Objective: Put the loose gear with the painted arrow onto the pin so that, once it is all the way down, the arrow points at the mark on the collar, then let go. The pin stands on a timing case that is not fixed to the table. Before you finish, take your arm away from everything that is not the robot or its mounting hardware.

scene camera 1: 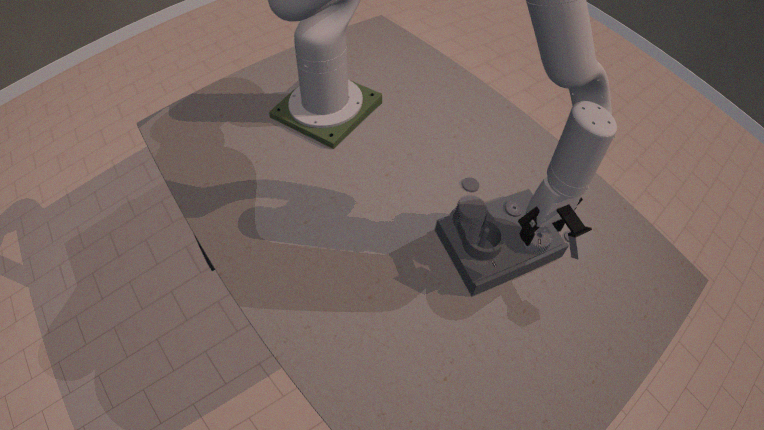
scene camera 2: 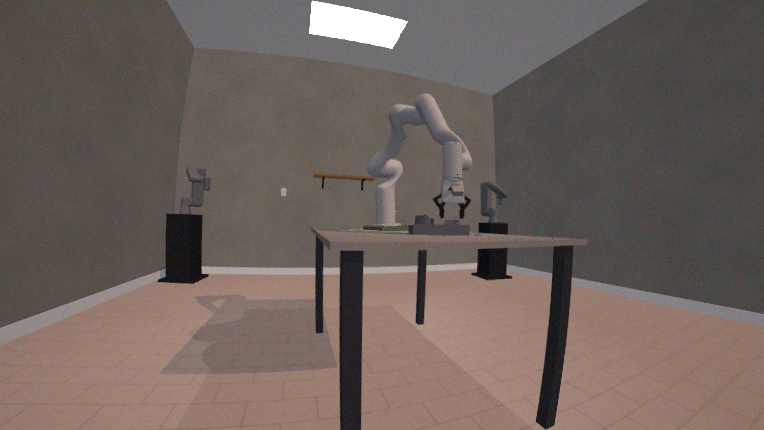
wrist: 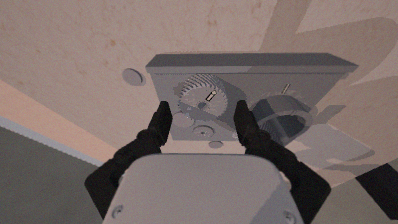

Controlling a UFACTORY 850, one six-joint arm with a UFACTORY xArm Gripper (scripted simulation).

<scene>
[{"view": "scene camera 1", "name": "my gripper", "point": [540,233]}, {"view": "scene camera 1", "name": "grey timing case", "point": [481,269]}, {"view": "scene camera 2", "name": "my gripper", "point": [451,218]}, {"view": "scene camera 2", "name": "grey timing case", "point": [424,225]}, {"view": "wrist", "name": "my gripper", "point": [202,109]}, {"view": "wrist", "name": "grey timing case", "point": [275,86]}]
</scene>
